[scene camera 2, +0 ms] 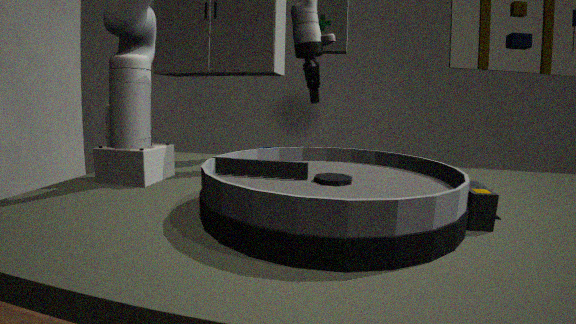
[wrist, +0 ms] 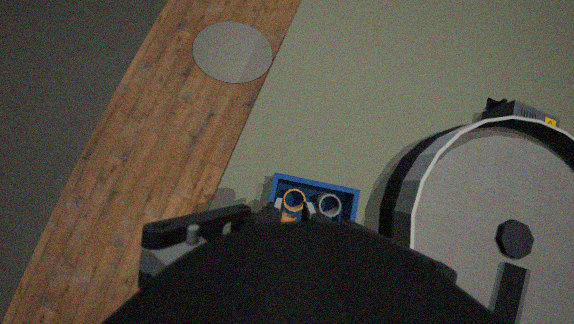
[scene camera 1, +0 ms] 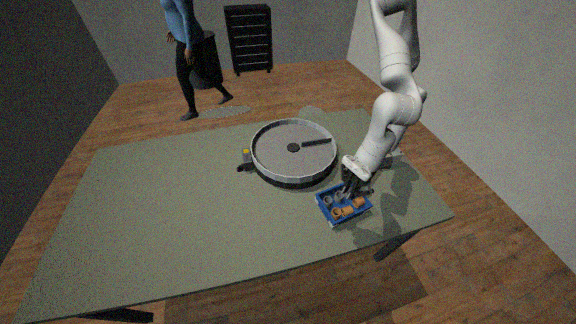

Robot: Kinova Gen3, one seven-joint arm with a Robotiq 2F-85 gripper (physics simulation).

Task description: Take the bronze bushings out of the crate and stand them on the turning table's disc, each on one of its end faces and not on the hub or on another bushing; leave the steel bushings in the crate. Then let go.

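Places are measured from the arm's base along level axes (x ahead, y right, z down), in centimetres.
Where they show: gripper, fingertip midpoint: (scene camera 2: 315, 103) (wrist: 292, 210) (scene camera 1: 346, 195); arm's base, link origin: (scene camera 2: 130, 146).
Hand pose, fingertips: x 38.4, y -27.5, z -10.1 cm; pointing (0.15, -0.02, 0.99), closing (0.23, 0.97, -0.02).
Observation:
Each offset is from my fingertips to the top centre of the thing. "*": to the spot under its first point.
My gripper (scene camera 1: 346, 194) (scene camera 2: 314, 101) (wrist: 292, 210) hangs above the blue crate @[dx -4.7, dy +5.0, dz +12.7 cm] (scene camera 1: 325, 215) (wrist: 320, 184). Its fingers are a narrow gap apart and appear open and empty. In the crate, one bronze bushing @[dx +0.1, dy +1.0, dz +13.4 cm] (scene camera 1: 336, 213) (wrist: 294, 210) stands upright. Beside it a second bronze bushing @[dx -4.8, dy +1.0, dz +13.4 cm] (scene camera 1: 347, 211) (wrist: 288, 218) seems to lie on its side. A third bronze bushing @[dx -11.6, dy +3.7, dz +13.4 cm] (scene camera 1: 359, 202) is near the crate's right end. A steel bushing @[dx +1.5, dy +6.9, dz +13.4 cm] (scene camera 1: 327, 200) (wrist: 330, 215) stands upright; another steel bushing @[dx -4.4, dy +8.2, dz +13.4 cm] (scene camera 1: 338, 198) is partly hidden by the fingers. The turning table's disc @[dx +7.8, dy +38.8, dz +11.6 cm] (scene camera 1: 275, 160) (scene camera 2: 400, 185) (wrist: 460, 200) bears no bushing.
The turning table has a raised rim (scene camera 1: 292, 179) (scene camera 2: 350, 215), a hub @[dx +7.8, dy +38.8, dz +11.6 cm] (scene camera 1: 293, 147) (scene camera 2: 333, 179) (wrist: 514, 239) and a dark bar @[* dx -4.3, dy +38.5, dz +10.8 cm] (scene camera 1: 316, 142) (scene camera 2: 261, 168) (wrist: 510, 295). A small box with a yellow label @[* dx +31.7, dy +38.5, dz +11.8 cm] (scene camera 1: 245, 155) (scene camera 2: 483, 210) stands beside it. A person (scene camera 1: 182, 55) is beyond the table.

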